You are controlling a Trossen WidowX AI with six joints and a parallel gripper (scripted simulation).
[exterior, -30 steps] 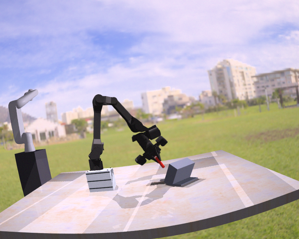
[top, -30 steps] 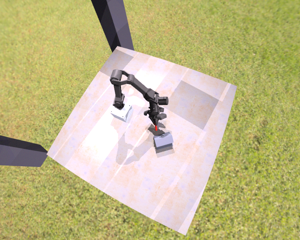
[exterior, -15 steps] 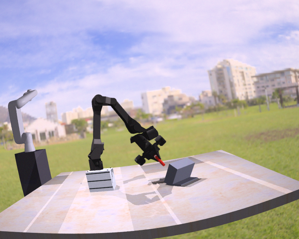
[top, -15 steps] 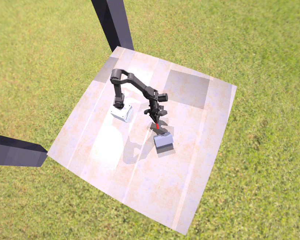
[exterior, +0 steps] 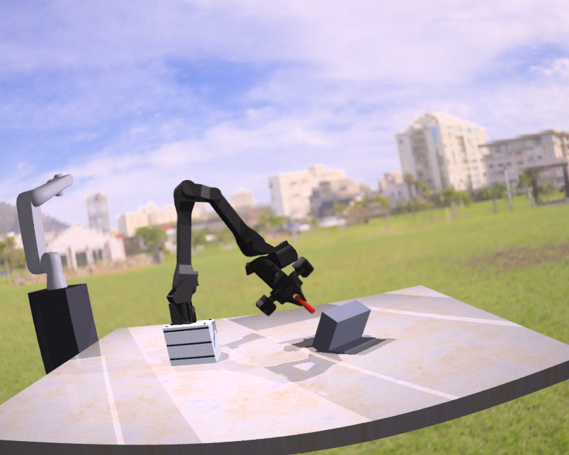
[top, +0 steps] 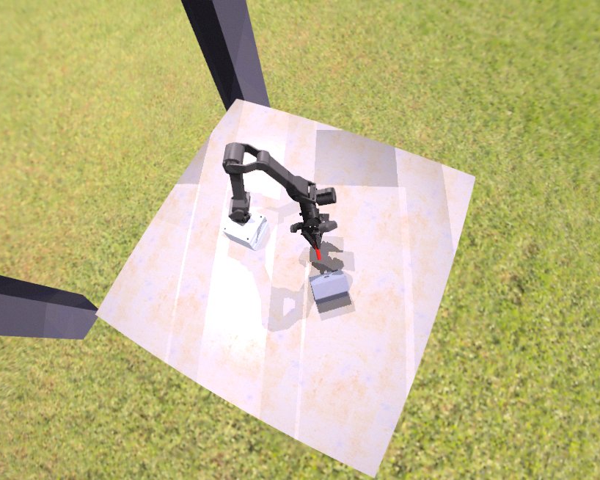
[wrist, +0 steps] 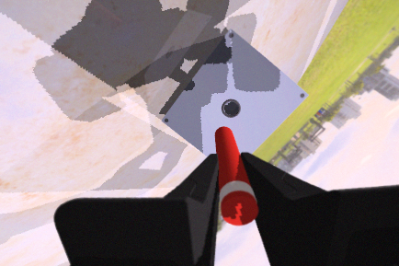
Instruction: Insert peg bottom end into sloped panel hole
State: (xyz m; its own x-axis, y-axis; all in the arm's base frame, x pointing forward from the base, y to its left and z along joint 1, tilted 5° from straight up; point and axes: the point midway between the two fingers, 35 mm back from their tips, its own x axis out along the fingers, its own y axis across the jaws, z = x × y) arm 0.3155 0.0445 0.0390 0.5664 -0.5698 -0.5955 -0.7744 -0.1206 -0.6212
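Now: gripper tip 9 cm short of the sloped grey panel, 8 cm to the left of it and 7 cm above it. From my gripper tip the other things lie so: round red peg: 1 cm to the left, 1 cm behind, 1 cm above.
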